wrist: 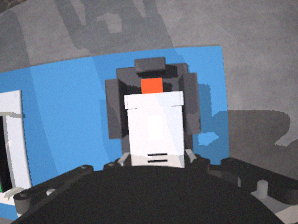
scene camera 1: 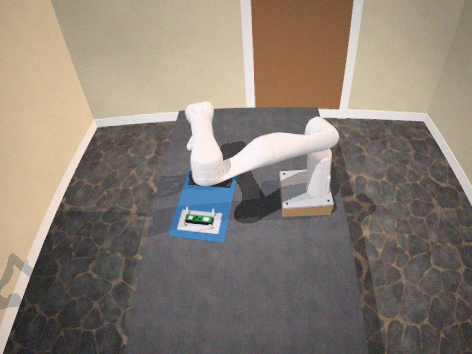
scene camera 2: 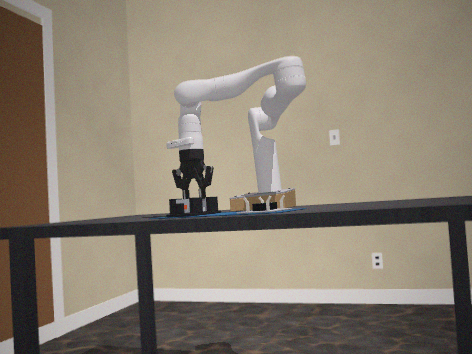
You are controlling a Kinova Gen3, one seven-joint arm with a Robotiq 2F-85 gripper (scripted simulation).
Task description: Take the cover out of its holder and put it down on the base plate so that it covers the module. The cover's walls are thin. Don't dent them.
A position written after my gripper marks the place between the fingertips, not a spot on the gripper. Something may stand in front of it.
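Observation:
You'd see a white cover (wrist: 156, 132) here. Then there's my gripper (scene camera 2: 194, 201), and the wrist view shows my gripper (wrist: 158, 161) as well.

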